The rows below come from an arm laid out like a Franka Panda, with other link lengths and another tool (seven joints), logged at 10 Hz.
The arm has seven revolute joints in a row. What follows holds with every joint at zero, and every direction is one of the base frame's.
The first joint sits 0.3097 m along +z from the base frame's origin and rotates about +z.
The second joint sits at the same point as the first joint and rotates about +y.
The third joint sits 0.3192 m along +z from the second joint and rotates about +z.
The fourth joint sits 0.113 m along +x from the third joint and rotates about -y.
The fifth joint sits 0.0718 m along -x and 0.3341 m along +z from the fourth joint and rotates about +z.
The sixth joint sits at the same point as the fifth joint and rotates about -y.
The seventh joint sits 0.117 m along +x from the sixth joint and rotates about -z.
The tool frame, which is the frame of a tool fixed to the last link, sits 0.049 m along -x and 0.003 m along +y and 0.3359 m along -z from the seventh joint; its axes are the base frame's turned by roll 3.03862, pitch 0 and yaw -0.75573 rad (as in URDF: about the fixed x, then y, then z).
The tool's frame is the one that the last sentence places.
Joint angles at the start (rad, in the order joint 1, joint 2, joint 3, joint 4, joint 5, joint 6, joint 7): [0.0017, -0.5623, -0.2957, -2.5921, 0.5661, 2.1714, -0.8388]
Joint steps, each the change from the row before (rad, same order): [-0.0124, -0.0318, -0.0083, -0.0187, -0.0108, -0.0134, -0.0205]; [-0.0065, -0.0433, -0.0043, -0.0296, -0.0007, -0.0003, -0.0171]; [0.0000, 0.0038, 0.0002, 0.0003, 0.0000, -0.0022, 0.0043]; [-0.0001, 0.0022, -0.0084, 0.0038, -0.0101, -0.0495, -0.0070]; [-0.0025, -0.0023, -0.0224, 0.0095, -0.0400, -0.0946, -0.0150]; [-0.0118, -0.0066, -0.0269, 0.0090, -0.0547, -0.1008, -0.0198]
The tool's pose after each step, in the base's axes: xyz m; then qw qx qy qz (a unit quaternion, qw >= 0). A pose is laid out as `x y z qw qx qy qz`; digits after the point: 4 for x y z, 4 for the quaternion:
0.3960 -0.0007 0.2605 0.2551 -0.9365 0.2224 -0.0917
0.3877 0.0001 0.2636 0.2598 -0.9359 0.2152 -0.1012
0.3869 0.0007 0.2622 0.2599 -0.9358 0.2171 -0.0979
0.3745 0.0064 0.2588 0.2648 -0.9387 0.2062 -0.0784
0.3488 0.0093 0.2541 0.2674 -0.9450 0.1831 -0.0449
0.3184 0.0047 0.2495 0.2658 -0.9505 0.1605 -0.0110

